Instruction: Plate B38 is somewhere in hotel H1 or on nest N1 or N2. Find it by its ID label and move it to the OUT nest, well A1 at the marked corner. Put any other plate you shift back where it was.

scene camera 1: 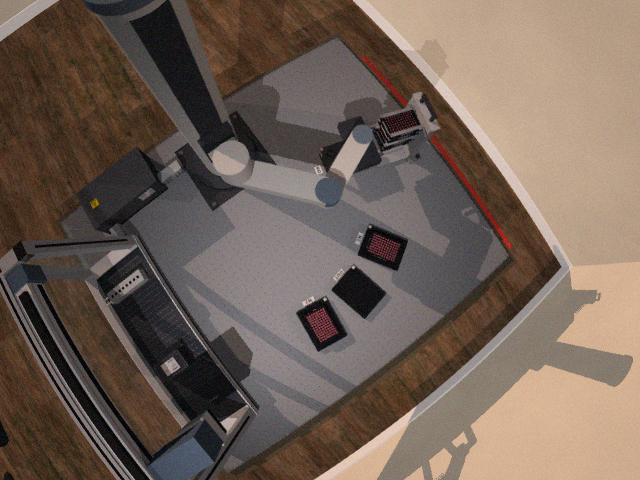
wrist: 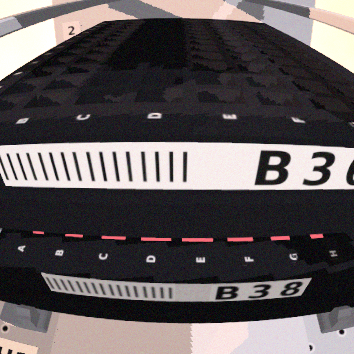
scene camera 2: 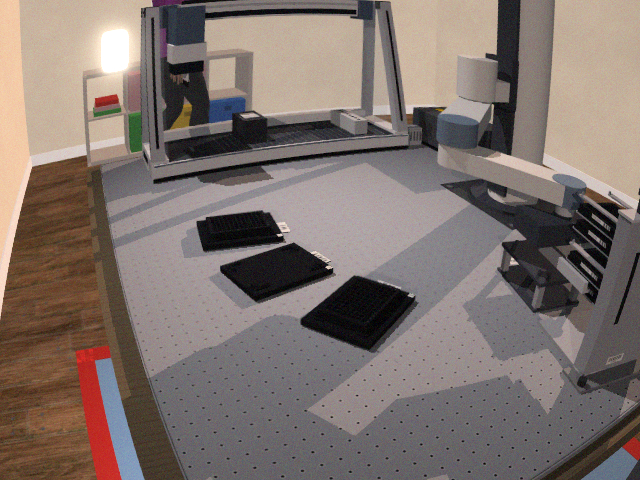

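Seen in the pictures: arm's base at its link origin: [scene camera 2: 511, 203].
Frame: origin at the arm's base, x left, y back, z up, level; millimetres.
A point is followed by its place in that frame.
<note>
Plate B38 [wrist: 200, 305] @(z 120, x 485, y -314 mm) is in hotel H1 [scene camera 1: 423, 114] @(z 285, x 606, y -351 mm) [scene camera 2: 602, 320] @(z 124, x 619, y -417 mm), below another plate [wrist: 175, 210] whose label reads B3 with its last digit cut off. My gripper [scene camera 2: 547, 227] is at the open side of the hotel. Its fingers are hidden, but B38 sits centred in the wrist view and the gripper appears shut on it. B38 is close above the shelf tabs. The OUT nest [scene camera 1: 359, 291] @(z 25, x 116, y -710 mm) [scene camera 2: 276, 271] @(z 25, x 128, y -716 mm) is empty, with a pale mark at one corner. Nest N1 [scene camera 1: 368, 254] [scene camera 2: 330, 324] and nest N2 [scene camera 1: 337, 345] [scene camera 2: 206, 244] each bear a plate.
Other plates are stacked in the hotel, with a top plate [scene camera 1: 400, 122] @(z 235, x 545, y -322 mm) above. A low dark stand [scene camera 2: 540, 266] @(z 73, x 386, y -311 mm) is beside the hotel, below the gripper. A gantry frame [scene camera 1: 193, 330] @(z 62, x -451, y -473 mm) [scene camera 2: 284, 157] @(z 26, x -450, y -466 mm) stands on the far side. A dark box [scene camera 1: 121, 188] @(z 128, x -379, y 98 mm) is near the arm's base.
</note>
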